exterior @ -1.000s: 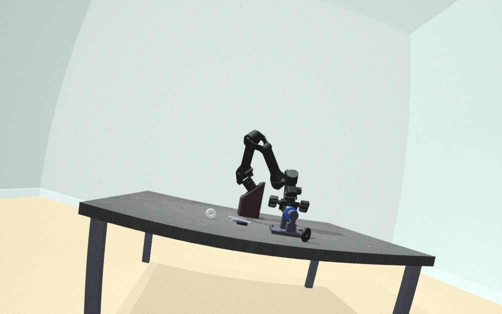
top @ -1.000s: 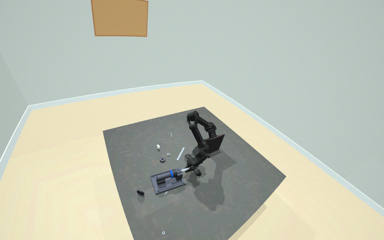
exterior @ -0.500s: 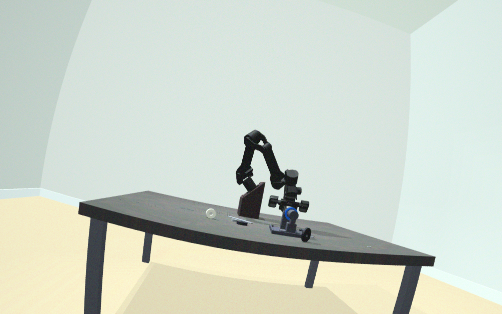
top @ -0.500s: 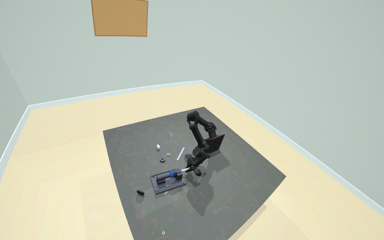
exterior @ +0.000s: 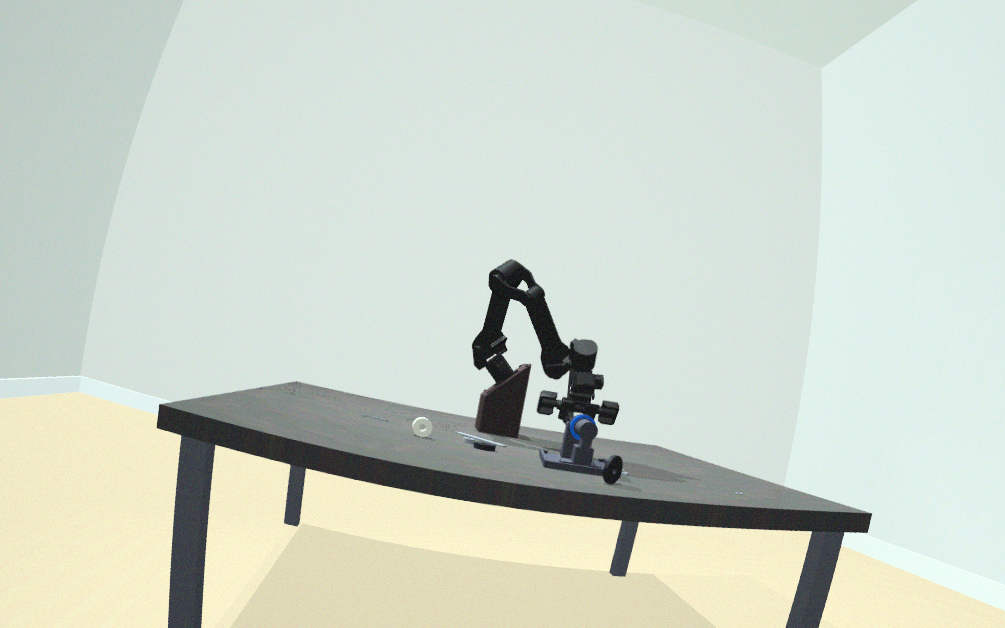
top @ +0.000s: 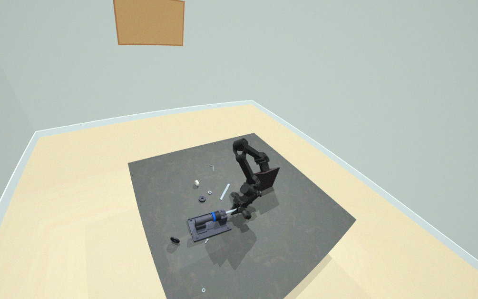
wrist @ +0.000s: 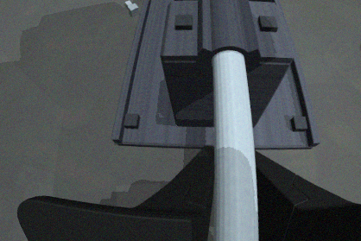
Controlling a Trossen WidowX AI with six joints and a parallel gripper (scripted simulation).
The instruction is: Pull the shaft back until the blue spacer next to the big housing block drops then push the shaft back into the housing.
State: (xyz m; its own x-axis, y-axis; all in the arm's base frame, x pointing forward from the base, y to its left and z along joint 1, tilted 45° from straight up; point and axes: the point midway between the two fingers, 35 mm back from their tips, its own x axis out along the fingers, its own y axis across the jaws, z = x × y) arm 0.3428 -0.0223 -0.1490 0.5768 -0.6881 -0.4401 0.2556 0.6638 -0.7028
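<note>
My gripper tip is 5 cm short of the shaft, 2 cm below it and 1 cm to the left of it. Also, from my gripper tip: blue spacer (11 cm ahead, 3 cm to the right, 2 cm above); bolt (20 cm ahead, 5 cm below, 4 cm to the left); black disc (34 cm ahead, 5 cm to the right, 3 cm below).
</note>
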